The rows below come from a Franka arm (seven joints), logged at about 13 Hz.
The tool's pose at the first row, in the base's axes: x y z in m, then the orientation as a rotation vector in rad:
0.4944 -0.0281 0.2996 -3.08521 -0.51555 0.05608
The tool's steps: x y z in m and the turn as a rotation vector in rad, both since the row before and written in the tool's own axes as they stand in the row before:
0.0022 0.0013 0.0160 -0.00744 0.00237 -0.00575
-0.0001 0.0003 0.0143 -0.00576 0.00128 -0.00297
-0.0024 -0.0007 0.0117 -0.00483 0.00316 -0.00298
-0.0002 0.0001 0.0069 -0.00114 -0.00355 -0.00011
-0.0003 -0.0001 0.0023 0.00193 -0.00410 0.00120
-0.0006 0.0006 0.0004 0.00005 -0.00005 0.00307
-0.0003 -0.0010 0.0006 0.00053 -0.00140 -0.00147
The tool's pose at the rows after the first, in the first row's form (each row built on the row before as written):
0.4963 -0.0285 0.2835 -3.09053 -0.52574 0.05056
0.4958 -0.0288 0.2692 -3.09511 -0.53138 0.04713
0.4930 -0.0290 0.2576 3.09193 0.53568 -0.04092
0.4927 -0.0292 0.2507 3.09012 0.53557 -0.04608
0.4923 -0.0292 0.2484 3.09151 0.53385 -0.05295
0.4919 -0.0300 0.2480 3.09231 0.52910 -0.05303
0.4913 -0.0292 0.2474 3.09219 0.53141 -0.05534

